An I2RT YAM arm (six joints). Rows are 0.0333 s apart.
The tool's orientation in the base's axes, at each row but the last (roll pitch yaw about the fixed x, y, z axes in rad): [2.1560, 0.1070, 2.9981]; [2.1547, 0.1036, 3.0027]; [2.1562, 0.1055, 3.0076]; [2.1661, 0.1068, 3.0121]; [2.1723, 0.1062, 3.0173]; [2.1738, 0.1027, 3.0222]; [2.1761, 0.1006, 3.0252]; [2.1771, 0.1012, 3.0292]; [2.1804, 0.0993, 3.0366]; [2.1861, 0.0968, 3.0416]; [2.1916, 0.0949, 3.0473]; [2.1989, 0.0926, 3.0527]
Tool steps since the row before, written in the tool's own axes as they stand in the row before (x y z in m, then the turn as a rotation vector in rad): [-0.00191, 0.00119, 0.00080, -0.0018, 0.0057, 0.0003]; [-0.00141, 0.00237, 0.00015, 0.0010, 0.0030, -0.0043]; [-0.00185, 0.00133, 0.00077, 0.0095, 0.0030, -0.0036]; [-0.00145, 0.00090, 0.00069, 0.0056, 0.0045, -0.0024]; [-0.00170, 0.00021, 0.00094, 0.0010, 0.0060, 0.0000]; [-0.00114, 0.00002, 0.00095, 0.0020, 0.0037, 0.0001]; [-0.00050, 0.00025, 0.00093, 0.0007, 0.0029, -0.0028]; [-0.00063, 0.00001, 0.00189, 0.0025, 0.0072, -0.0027]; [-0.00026, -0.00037, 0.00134, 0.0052, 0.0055, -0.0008]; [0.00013, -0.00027, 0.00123, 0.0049, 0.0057, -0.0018]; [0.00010, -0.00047, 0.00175, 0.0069, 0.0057, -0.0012]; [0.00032, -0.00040, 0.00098, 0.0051, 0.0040, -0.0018]
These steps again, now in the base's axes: [0.00201, 0.00105, 0.00075, 0.0018, 0.0032, 0.0048]; [0.00139, 0.00125, 0.00203, -0.0018, -0.0017, 0.0047]; [0.00194, 0.00113, 0.00087, -0.0100, 0.0000, 0.0035]; [0.00153, 0.00089, 0.00051, -0.0060, 0.0013, 0.0044]; [0.00183, 0.00067, -0.00018, -0.0011, 0.0036, 0.0048]; [0.00127, 0.00065, -0.00040, -0.0020, 0.0024, 0.0028]; [0.00063, 0.00084, -0.00027, -0.0012, -0.0005, 0.0039]; [0.00090, 0.00147, -0.00100, -0.0030, 0.0022, 0.0072]; [0.00046, 0.00084, -0.00104, -0.0054, 0.0031, 0.0044]; [0.00005, 0.00085, -0.00094, -0.0052, 0.0024, 0.0052]; [0.00014, 0.00114, -0.00140, -0.0071, 0.0030, 0.0047]; [-0.00018, 0.00058, -0.00093, -0.0054, 0.0014, 0.0038]
